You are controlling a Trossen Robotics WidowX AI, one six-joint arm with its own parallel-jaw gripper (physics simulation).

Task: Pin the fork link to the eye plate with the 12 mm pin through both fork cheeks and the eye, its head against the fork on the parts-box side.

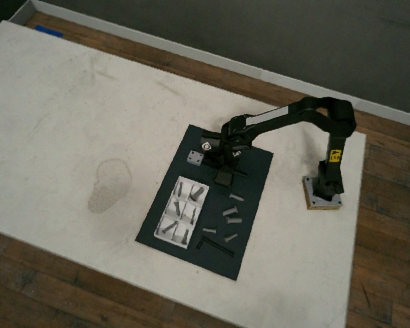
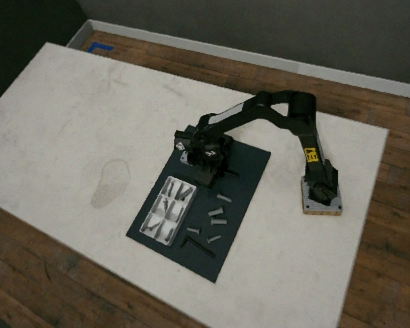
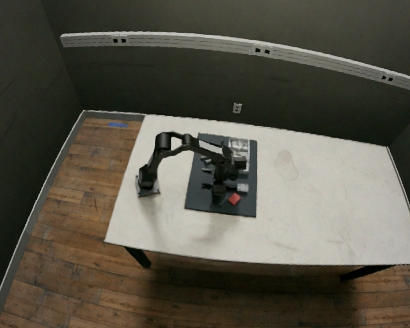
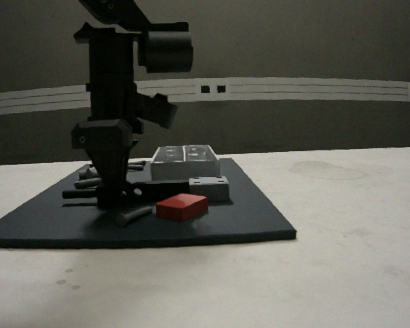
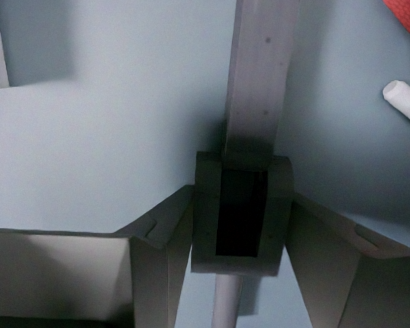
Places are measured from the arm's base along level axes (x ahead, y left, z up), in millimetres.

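Pixels of known places: gripper, fingertip midpoint: [image 1: 226,169] [image 2: 218,170] [image 3: 217,186] [image 4: 118,195] [image 5: 236,197]; arm's base, origin of the base link: [image 1: 323,190] [image 2: 321,193] [image 3: 147,183].
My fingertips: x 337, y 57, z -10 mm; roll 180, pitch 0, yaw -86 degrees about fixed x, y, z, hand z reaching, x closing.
Note:
Ahead of a thing's pixels: the offset from my fingertips to its middle. "pt": to the spot under its first point. Level surfaces: height alone.
My gripper [image 4: 112,197] [image 5: 236,197] is shut on the dark fork link {dx -28, dy -2, dz +4 mm} [image 5: 242,262], one finger on each outer side, low over the mat. The fork's rod {dx -51, dy -3, dz +4 mm} [image 1: 241,173] [image 2: 231,174] [image 4: 80,194] [image 5: 227,300] points away from the eye plate. The eye plate [image 4: 162,191] [image 5: 257,75] meets the fork's open end; its end lies between the cheek tips, with dark slot behind it. Hole alignment cannot be told. Its grey block {pt dx +117, dy +11, dz +15 mm} [image 1: 195,158] [image 3: 242,187] [image 4: 209,189] is at the far end. A loose pin {dx +37, dy -74, dz -3 mm} [image 4: 134,216] [image 5: 397,95] lies beside them; which pin is 12 mm cannot be told.
The white parts box {dx +82, dy +200, dz +9 mm} [image 1: 170,242] [image 4: 185,171] holds several pins. More pins {dx -67, dy +82, dz -1 mm} [image 1: 236,197] {dx -62, dy +138, dz +1 mm} [image 1: 230,211] and a black hex key {dx -64, dy +273, dz -4 mm} [image 1: 217,246] [image 2: 200,247] lie on the dark mat {dz -8 mm} [image 1: 227,270]. A red block {dx +87, dy -58, dz -1 mm} [image 3: 234,199] [image 4: 181,207] lies near the eye plate, opposite the box.

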